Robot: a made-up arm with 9 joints. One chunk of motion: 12 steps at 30 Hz.
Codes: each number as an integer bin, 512 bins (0 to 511) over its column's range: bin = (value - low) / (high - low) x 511, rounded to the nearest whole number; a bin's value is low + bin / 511 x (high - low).
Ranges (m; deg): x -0.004..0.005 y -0.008..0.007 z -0.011..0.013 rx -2.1..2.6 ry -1..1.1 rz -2.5..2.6
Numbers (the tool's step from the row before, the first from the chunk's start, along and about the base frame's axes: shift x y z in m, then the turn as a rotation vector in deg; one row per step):
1: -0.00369 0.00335 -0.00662 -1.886 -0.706 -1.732
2: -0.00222 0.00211 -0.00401 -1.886 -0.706 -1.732
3: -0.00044 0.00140 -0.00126 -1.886 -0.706 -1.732
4: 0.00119 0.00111 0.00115 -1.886 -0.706 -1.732
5: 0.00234 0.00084 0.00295 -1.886 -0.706 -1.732
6: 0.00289 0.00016 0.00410 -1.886 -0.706 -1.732
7: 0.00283 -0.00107 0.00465 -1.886 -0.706 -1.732
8: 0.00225 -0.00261 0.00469 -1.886 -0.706 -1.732
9: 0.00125 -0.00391 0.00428 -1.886 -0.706 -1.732
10: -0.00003 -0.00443 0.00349 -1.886 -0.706 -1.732
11: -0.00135 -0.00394 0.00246 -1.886 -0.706 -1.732
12: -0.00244 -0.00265 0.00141 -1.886 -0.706 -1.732
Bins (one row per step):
1: 18 387 93 23 72 77
2: 101 344 149 23 72 77
3: 202 320 207 23 72 77
4: 295 310 259 23 72 77
5: 360 301 297 23 72 77
6: 391 278 322 23 72 77
7: 388 236 333 23 72 77
8: 355 184 334 23 72 77
9: 298 139 325 23 72 77
10: 225 122 309 23 72 77
11: 150 138 287 23 72 77
12: 89 182 264 23 72 77

